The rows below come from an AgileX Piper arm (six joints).
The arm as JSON. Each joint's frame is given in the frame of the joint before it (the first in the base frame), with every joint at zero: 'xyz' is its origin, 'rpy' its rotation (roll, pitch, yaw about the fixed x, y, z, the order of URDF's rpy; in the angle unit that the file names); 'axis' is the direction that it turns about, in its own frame. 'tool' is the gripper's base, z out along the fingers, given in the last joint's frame.
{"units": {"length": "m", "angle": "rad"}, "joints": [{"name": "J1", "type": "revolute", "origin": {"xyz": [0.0, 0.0, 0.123], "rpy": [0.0, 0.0, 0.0]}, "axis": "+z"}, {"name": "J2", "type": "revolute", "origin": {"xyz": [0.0, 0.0, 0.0], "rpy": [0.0, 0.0, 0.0]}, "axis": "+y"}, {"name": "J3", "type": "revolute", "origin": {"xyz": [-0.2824, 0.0, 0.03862], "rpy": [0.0, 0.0, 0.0]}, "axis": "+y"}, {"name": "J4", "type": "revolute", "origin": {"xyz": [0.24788, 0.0, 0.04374], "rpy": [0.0, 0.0, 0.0]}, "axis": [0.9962, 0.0, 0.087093]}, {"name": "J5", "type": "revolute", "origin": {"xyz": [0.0, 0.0, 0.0], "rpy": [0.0, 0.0, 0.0]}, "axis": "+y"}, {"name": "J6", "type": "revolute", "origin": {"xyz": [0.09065, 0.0, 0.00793], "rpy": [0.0, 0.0, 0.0]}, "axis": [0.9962, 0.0, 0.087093]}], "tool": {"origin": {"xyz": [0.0, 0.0, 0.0], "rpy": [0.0, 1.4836, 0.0]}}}
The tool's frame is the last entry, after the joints.
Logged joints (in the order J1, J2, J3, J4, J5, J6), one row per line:
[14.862, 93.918, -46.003, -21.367, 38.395, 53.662]
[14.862, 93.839, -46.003, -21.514, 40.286, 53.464]
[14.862, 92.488, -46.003, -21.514, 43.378, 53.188]
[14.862, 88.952, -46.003, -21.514, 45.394, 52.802]
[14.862, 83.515, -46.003, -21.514, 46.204, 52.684]
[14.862, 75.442, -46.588, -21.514, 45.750, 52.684]
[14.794, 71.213, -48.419, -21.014, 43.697, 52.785]
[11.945, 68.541, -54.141, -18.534, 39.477, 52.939]
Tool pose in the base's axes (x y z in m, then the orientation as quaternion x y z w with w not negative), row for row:
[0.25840, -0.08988, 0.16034, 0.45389, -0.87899, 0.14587, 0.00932]
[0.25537, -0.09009, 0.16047, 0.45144, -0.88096, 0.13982, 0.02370]
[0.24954, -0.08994, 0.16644, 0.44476, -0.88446, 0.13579, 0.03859]
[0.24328, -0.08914, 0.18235, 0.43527, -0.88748, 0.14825, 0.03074]
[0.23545, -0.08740, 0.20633, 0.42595, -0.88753, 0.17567, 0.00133]
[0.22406, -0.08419, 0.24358, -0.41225, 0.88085, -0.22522, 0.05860]
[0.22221, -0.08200, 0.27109, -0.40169, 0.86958, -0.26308, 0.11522]
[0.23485, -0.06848, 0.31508, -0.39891, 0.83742, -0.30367, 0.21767]
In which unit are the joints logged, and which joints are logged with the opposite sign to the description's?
The joints are logged in degrees. Opposite sign: J1, J6.
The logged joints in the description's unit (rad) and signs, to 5 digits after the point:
[-0.25939, 1.63918, -0.80290, -0.37292, 0.67012, -0.93658]
[-0.25939, 1.63780, -0.80290, -0.37549, 0.70312, -0.93312]
[-0.25939, 1.61422, -0.80290, -0.37549, 0.75709, -0.92831]
[-0.25939, 1.55251, -0.80290, -0.37549, 0.79227, -0.92157]
[-0.25939, 1.45761, -0.80290, -0.37549, 0.80641, -0.91951]
[-0.25939, 1.31671, -0.81311, -0.37549, 0.79849, -0.91951]
[-0.25820, 1.24290, -0.84507, -0.36676, 0.76266, -0.92127]
[-0.20848, 1.19627, -0.94494, -0.32348, 0.68900, -0.92396]

